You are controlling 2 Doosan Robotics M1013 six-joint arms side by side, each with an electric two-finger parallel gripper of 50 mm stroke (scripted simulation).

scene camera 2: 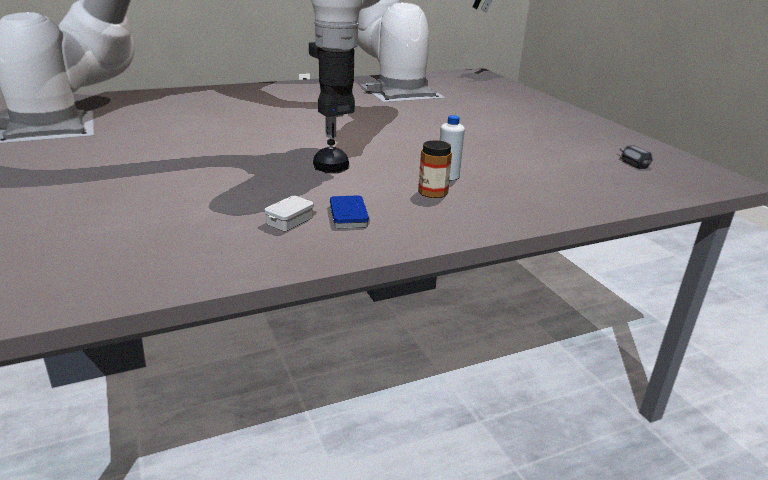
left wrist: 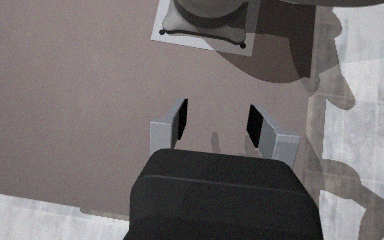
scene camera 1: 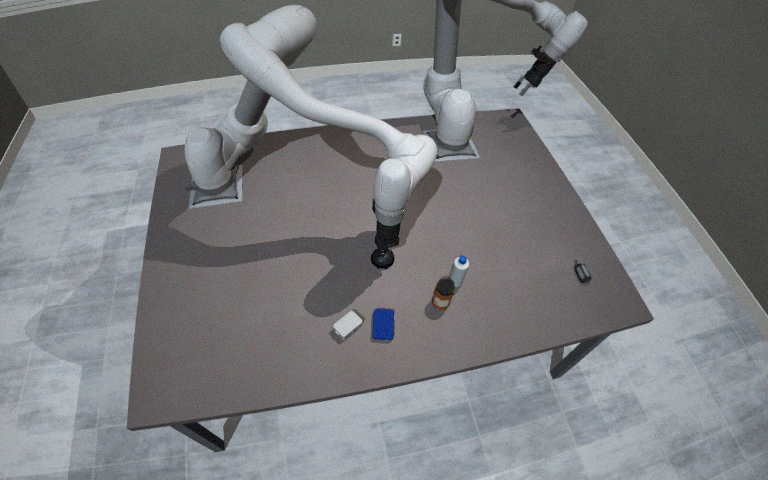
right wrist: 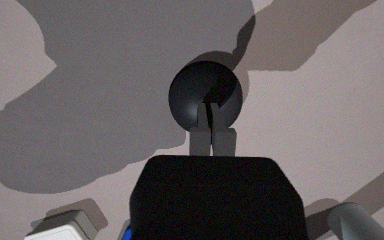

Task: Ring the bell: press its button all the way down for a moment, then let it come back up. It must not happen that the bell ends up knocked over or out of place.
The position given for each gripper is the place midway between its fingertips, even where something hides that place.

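The scene has a white bottle [scene camera 2: 452, 132], a blue-topped box [scene camera 2: 348, 211] and a white box [scene camera 2: 284, 215]; the white box is out of frame in the left wrist view. There is a black bell [scene camera 2: 328, 160] as well, and the black bell also shows in the right wrist view [right wrist: 201, 81]. In the left wrist view the black bell is out of frame. The left gripper [left wrist: 217, 114] is visible, and so is the right gripper [scene camera 2: 330, 137]. The right gripper also shows in the right wrist view [right wrist: 207, 115].
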